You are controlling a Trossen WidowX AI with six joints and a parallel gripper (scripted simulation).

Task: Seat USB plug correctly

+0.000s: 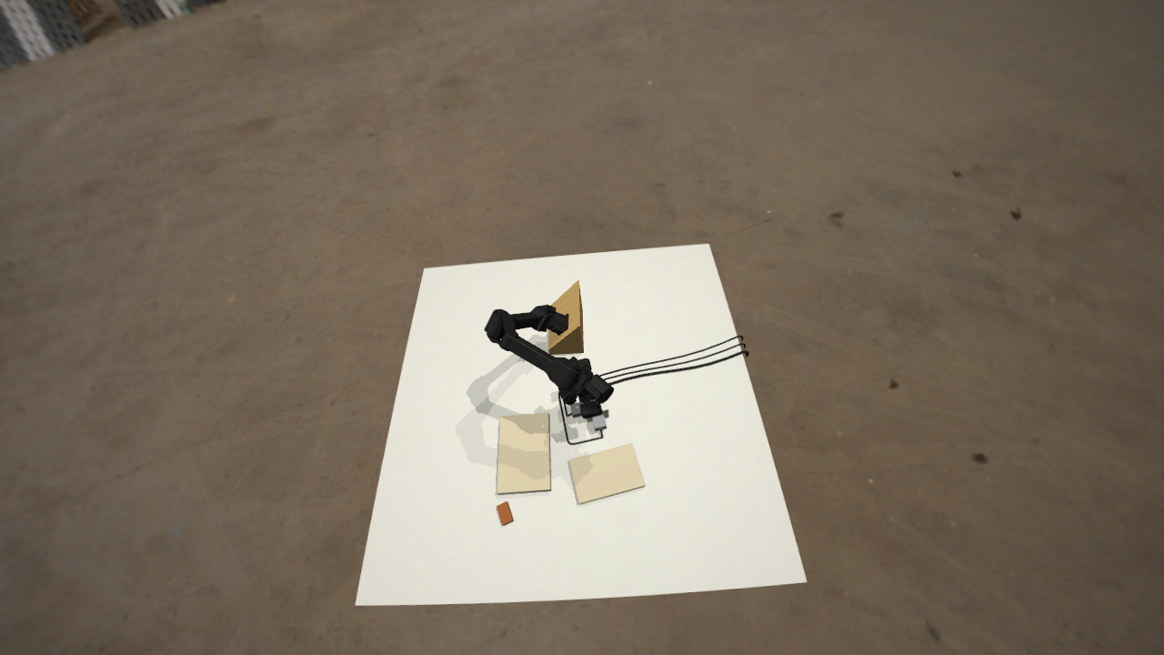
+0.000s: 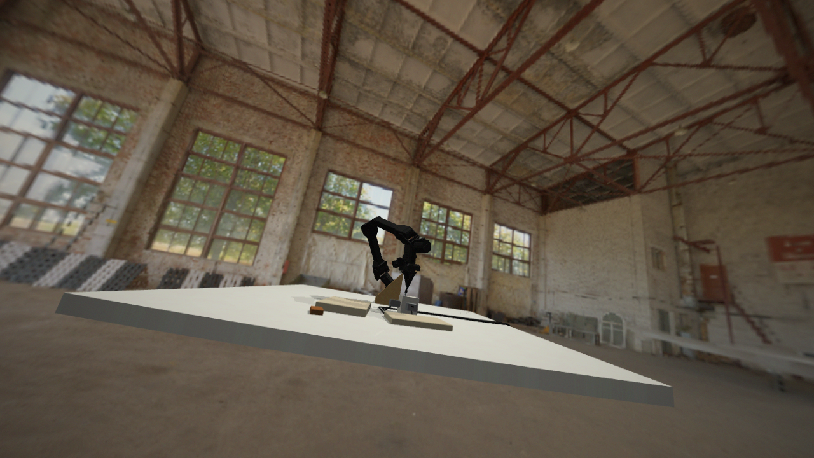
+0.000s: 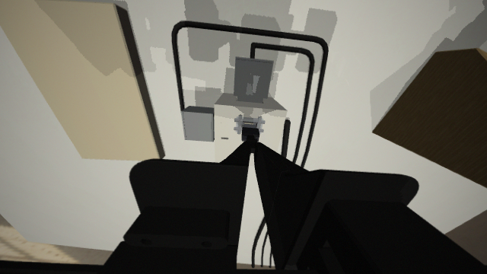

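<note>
The black USB plug lies 20 mm below my gripper tip. Round my gripper tip: orange block: 340 mm ahead, 260 mm to the right, 110 mm below.
</note>
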